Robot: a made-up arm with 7 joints.
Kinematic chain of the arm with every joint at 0, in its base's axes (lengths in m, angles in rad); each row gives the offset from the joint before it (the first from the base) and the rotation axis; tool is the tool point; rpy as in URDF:
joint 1: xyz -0.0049 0.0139 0.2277 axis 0 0.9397 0.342
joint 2: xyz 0 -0.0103 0.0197 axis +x
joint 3: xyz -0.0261 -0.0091 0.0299 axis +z
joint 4: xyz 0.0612 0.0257 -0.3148 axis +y
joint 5: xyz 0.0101 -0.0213 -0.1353 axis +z
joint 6: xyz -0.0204 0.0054 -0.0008 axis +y
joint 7: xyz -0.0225 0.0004 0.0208 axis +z
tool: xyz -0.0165 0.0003 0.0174 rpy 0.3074 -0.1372 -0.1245
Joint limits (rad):
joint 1: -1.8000..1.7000
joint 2: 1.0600..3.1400
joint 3: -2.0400..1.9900
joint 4: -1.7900..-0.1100
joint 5: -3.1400..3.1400
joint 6: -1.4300..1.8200
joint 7: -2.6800..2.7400
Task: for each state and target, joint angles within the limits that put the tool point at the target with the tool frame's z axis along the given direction. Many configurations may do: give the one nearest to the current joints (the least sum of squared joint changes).
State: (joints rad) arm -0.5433 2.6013 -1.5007 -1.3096 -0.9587 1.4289 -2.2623
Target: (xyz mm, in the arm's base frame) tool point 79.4 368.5 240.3 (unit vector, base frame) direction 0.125 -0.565 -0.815
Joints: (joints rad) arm -0.6901 2.0171 -1.4983 -0.9978 -0.6316 1.5443 -2.3434
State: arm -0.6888 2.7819 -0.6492 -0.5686 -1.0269 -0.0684 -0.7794
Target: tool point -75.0 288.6 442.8 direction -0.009 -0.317 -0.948
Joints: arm -1.2823 2.4011 -0.8250 -0.7951 -1.1493 0.7939 -0.5750
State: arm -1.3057 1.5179 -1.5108 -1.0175 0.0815 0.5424 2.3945
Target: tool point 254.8 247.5 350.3 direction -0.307 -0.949 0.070
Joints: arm -1.7213 1.4244 -1.3794 -0.5398 0.3122 0.6029 2.5965
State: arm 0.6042 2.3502 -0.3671 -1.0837 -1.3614 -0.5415 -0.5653
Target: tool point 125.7 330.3 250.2 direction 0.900 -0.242 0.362
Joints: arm 0.7588 2.3236 -0.9202 -1.4901 -1.3647 -0.7698 -0.6299
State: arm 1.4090 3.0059 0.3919 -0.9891 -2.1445 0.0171 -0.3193
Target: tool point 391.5 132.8 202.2 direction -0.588 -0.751 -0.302
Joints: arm 1.4194 3.0618 0.1415 -0.2827 -2.3939 -0.2841 -0.4110
